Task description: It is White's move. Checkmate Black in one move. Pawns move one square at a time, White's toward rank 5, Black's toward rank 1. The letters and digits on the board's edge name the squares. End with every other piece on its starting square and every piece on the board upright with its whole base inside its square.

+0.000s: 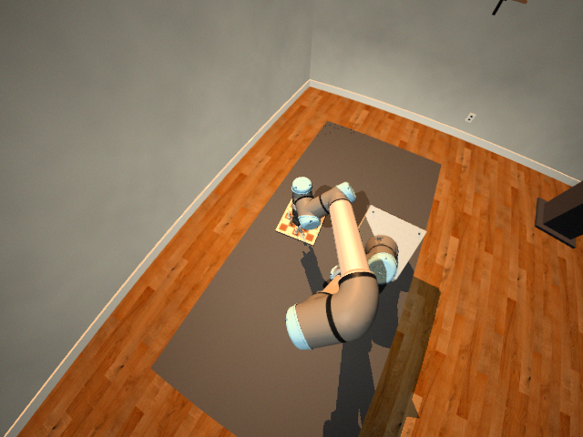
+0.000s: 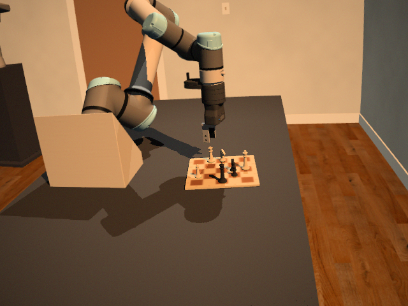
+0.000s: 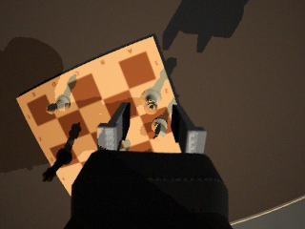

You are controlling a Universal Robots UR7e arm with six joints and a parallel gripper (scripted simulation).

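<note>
Now: the white knight 40 mm ahead of my hand, 10 mm to the left of it and 80 mm below it. Also, from my hand: board (50 mm ahead, 70 mm to the right, 100 mm below); then white pawn (10 mm behind, 120 mm to the right, 70 mm below); then white queen (130 mm ahead, 50 mm to the right, 60 mm below).
</note>
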